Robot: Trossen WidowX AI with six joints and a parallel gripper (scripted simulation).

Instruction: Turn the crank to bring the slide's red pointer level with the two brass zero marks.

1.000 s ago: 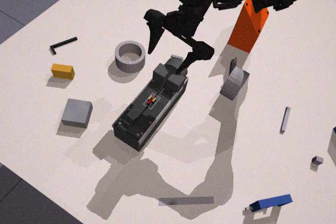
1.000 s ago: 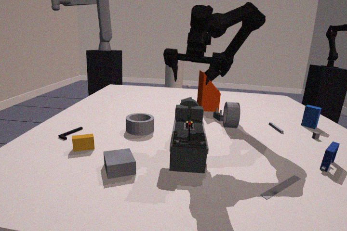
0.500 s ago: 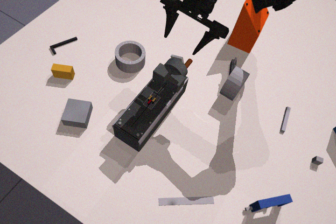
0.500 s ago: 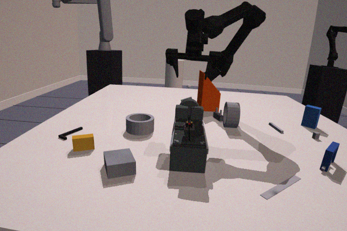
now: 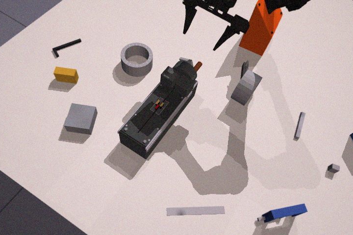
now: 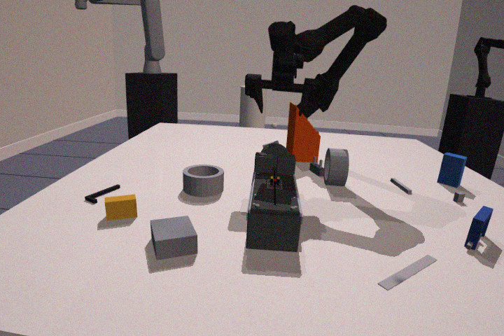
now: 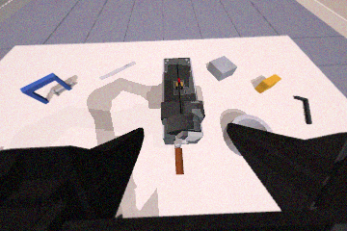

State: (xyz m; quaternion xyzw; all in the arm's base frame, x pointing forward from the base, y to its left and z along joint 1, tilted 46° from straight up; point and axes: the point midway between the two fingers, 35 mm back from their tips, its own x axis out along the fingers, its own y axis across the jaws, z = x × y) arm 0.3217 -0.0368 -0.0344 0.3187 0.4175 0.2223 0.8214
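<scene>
Right now the crank handle is 20 mm behind my gripper tip and 130 mm below it. The rest, counted from my gripper tip: red pointer: 170 mm ahead, 10 mm to the left, 110 mm below; grey cube: 310 mm ahead, 150 mm to the right, 180 mm below; yellow block: 240 mm ahead, 290 mm to the right, 170 mm below.
</scene>
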